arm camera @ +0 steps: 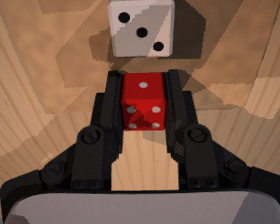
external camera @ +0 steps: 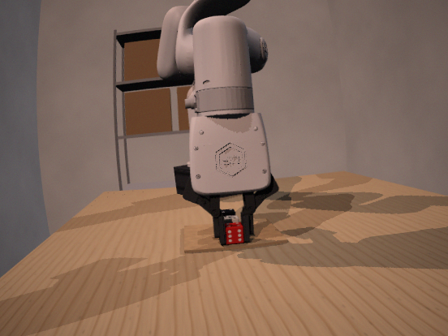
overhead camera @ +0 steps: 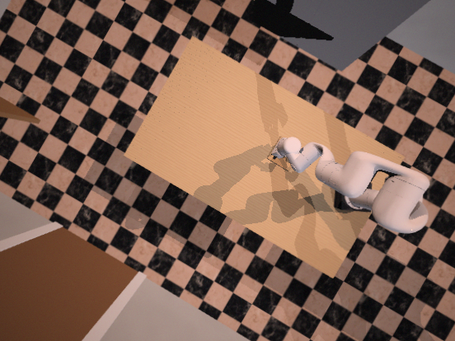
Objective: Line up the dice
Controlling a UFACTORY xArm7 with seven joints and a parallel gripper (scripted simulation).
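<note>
Right now the red die is 1 cm below my hand. Also, from my hand: white die (5 cm behind, 1 cm to the left, 1 cm below); then thin mat (5 cm behind, 2 cm below, 1 cm to the left); then black die (10 cm behind, 1 cm to the left, 1 cm below).
</note>
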